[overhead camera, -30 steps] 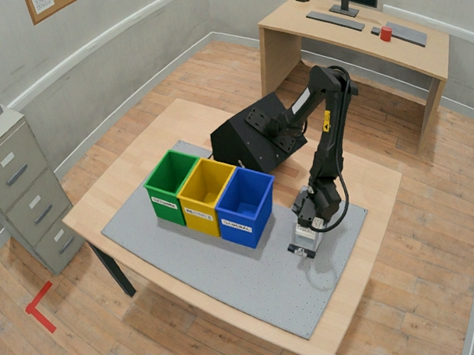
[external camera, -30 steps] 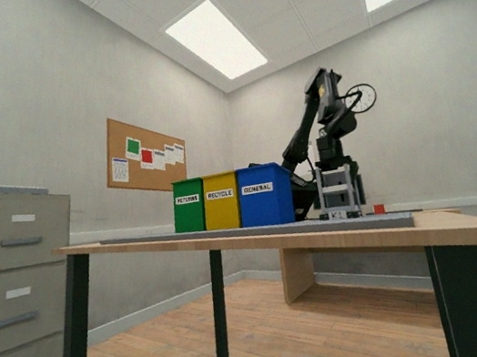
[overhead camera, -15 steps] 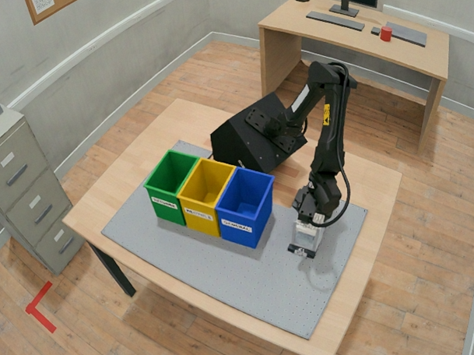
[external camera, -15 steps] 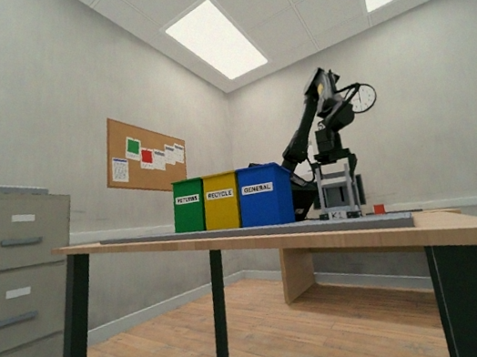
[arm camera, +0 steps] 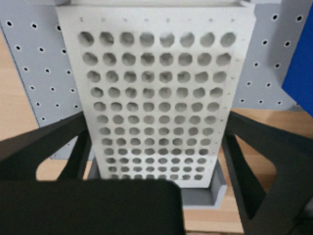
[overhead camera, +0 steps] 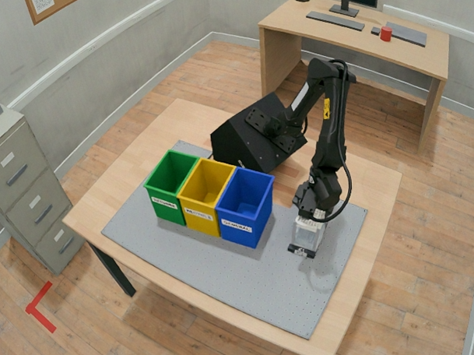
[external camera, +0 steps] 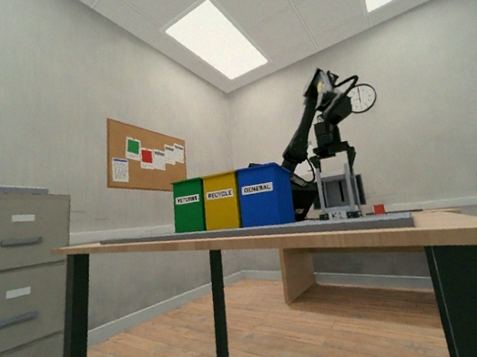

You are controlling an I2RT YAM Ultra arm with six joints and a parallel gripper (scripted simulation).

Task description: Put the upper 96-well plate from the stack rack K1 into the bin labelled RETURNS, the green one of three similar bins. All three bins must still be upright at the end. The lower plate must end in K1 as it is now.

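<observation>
Right now my hand is 100 mm short of the green returns bin, 470 mm to the left of it and 40 mm above it. The rest, counted from my hand: blue general bin (60 mm ahead, 210 mm to the right, 40 mm below); yellow recycle bin (80 mm ahead, 340 mm to the right, 40 mm below); 96-well plate (right at my hand).
</observation>
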